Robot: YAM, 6 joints.
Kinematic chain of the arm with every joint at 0, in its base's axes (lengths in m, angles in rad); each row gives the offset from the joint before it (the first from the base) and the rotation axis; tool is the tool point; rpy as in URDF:
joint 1: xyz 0 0 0.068 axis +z
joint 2: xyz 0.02 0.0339 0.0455 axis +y
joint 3: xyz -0.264 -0.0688 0 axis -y
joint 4: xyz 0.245 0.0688 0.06 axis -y
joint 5: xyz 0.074 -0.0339 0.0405 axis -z
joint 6: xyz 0.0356 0 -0.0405 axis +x
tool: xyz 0 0 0 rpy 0 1.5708 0
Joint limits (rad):
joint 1: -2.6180..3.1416
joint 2: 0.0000..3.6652
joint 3: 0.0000..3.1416
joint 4: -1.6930..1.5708
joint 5: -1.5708..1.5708
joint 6: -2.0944..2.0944
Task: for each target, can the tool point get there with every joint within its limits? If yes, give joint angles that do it. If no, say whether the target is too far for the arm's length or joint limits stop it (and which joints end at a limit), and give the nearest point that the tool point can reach.
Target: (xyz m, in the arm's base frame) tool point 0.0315 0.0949 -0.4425
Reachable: no: joint limits stop it (at a limit: joint 2) | nearest point 0.0406 0.1224 -0.3600 | short by 0.087 m
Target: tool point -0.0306 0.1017 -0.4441
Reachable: no: joint limits stop it (at a limit: joint 2) | nearest point -0.0386 0.1281 -0.3616 | short by 0.087 m
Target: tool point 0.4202 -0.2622 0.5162
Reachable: yes | joints -0.5480 2.3421 2.7040 0.3406 0.1383 0.3556
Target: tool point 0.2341 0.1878 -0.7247
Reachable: no: too far | nearest point 0.2145 0.1720 -0.3794 | short by 0.346 m
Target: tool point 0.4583 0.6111 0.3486
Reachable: no: too far | nearest point 0.3700 0.4934 0.3021 | short by 0.154 m
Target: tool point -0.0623 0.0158 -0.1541
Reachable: yes | joints 2.3411 3.2571 0.5487 0.7749 -1.2455 -1.3735
